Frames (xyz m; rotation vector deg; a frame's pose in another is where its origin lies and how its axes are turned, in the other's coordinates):
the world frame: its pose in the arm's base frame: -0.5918 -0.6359 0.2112 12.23 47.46 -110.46
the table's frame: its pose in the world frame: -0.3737 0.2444 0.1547 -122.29 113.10 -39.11
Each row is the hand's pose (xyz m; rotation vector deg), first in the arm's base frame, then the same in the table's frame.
Working: the arm's base frame: its pose in the table's frame: -0.3105 0.4782 0.3751 15.34 142.33 19.30

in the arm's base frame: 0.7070 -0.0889 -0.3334 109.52 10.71 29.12
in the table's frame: -1.0808 0.5241 0.2220 -87.73 -109.96 109.32
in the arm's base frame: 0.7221 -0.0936 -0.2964 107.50 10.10 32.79
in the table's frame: -1.0711 0.5302 0.1835 -92.14 -110.42 105.90
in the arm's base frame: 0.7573 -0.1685 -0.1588 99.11 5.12 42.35
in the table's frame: -1.0251 0.4931 0.0342 102.41 110.75 -92.17
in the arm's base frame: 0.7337 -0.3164 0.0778 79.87 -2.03 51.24
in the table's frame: -0.8813 0.3886 -0.1822 106.70 112.67 -63.37
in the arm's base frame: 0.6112 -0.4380 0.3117 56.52 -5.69 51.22
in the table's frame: -0.6578 0.2820 -0.3345 99.18 119.41 -33.51
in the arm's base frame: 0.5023 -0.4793 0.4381 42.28 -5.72 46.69
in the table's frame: -0.5004 0.2361 -0.3860 89.13 125.20 -16.99
